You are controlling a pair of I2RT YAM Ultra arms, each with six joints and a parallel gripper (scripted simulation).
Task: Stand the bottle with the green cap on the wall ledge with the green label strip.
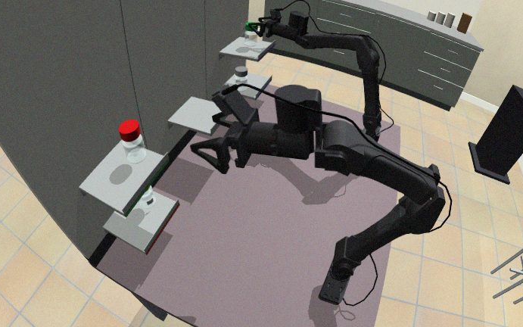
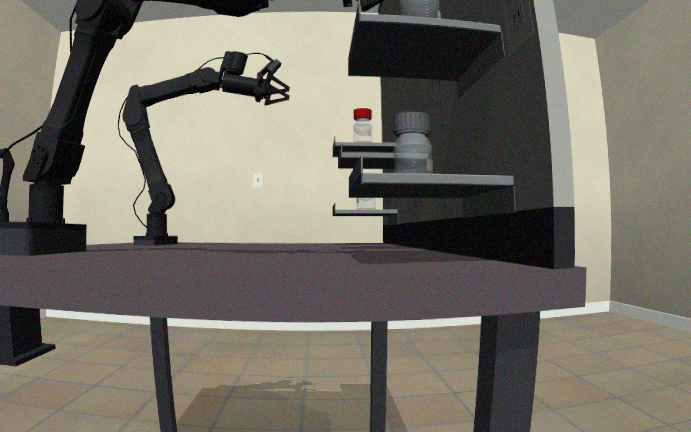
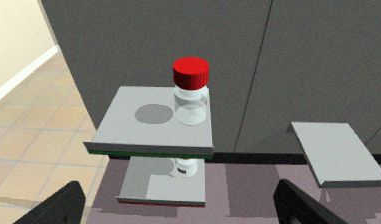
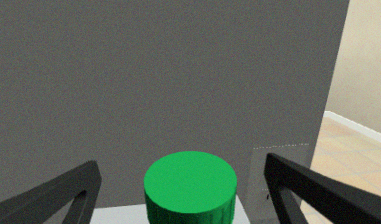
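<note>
Right now the green-capped bottle is 20 mm ahead of my right hand, 10 mm to the right of it and 70 mm below it. From my right hand the other things lie so: grey-capped bottle: 20 mm ahead, 80 mm to the left, 260 mm below; red-capped bottle: 20 mm ahead, 760 mm to the left, 70 mm below.
</note>
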